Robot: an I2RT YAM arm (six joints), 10 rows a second.
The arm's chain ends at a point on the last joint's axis. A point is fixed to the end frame.
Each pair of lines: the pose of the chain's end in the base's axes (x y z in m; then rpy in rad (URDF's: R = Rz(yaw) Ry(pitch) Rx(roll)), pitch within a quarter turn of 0, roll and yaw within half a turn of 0), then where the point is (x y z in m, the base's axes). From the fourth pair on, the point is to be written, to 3 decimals.
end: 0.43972, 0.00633, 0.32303, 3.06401, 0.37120, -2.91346
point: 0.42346 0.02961 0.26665
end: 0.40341, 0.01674, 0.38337, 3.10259, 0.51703, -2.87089
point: 0.39515 0.03983 0.32520
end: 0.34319, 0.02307, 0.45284, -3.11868, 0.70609, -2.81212
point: 0.34585 0.04653 0.39430
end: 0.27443, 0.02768, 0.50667, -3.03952, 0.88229, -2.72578
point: 0.287 0.052 0.450
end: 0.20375, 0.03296, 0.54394, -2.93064, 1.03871, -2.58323
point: 0.224 0.059 0.490
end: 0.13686, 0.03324, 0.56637, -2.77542, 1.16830, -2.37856
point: 0.163 0.062 0.517
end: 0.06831, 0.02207, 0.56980, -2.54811, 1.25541, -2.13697
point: 0.099 0.053 0.524
